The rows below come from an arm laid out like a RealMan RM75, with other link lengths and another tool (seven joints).
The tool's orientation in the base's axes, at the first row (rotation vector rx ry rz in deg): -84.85 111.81 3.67
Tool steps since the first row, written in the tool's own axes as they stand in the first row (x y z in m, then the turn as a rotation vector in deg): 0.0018 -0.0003 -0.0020 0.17 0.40 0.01; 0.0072 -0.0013 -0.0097 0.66 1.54 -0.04; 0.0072 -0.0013 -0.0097 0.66 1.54 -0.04; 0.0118 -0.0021 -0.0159 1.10 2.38 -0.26; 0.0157 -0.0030 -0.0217 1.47 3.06 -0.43; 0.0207 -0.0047 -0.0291 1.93 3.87 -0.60
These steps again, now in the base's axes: -0.0009 -0.0025 0.0007 -0.36 0.00 -0.24; -0.0044 -0.0106 0.0041 -1.44 -0.03 -0.86; -0.0044 -0.0106 0.0041 -1.44 -0.03 -0.86; -0.0073 -0.0173 0.0066 -2.33 -0.19 -1.22; -0.0097 -0.0233 0.0093 -3.05 -0.33 -1.52; -0.0124 -0.0312 0.0129 -3.89 -0.50 -1.92
